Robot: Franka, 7 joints.
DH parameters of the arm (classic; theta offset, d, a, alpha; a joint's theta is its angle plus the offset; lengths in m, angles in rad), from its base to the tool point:
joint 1: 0 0.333 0 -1.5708
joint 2: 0 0 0 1.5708
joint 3: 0 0.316 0.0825 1.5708
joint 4: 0 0 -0.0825 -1.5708
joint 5: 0 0.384 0 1.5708
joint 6: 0 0 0.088 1.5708
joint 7: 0 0.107 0 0
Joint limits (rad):
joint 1: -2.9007..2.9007
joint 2: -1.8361..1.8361
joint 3: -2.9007..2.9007
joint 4: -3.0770..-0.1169
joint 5: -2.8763..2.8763
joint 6: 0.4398..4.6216
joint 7: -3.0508..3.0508
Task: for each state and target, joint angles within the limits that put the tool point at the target. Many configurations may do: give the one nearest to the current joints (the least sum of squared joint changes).
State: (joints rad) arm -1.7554 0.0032 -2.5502 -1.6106 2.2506 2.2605 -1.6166
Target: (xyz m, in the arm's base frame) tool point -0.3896 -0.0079 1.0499
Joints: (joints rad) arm -1.5285 0.4177 -2.2859 -1.0880 2.2807 2.1639 -1.6166
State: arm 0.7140 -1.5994 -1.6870 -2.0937 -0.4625 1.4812 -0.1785
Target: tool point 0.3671 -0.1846 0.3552
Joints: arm 1.0575 -1.5939 -1.4195 -2.3279 -0.3755 1.5347 -0.1785
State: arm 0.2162 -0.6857 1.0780 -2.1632 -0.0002 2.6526 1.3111
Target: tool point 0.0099 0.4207 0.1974
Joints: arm -0.0597 -0.8208 1.8246 -2.6039 -0.0285 2.5720 1.3111
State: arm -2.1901 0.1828 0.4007 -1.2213 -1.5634 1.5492 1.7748
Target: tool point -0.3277 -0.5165 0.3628
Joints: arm -2.2470 0.4091 0.3396 -1.8065 -1.3879 1.4049 1.7748
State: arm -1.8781 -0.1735 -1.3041 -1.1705 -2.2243 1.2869 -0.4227
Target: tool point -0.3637 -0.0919 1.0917
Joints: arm -1.9085 0.1782 -1.2202 -0.7219 -2.4402 1.9618 -0.4227
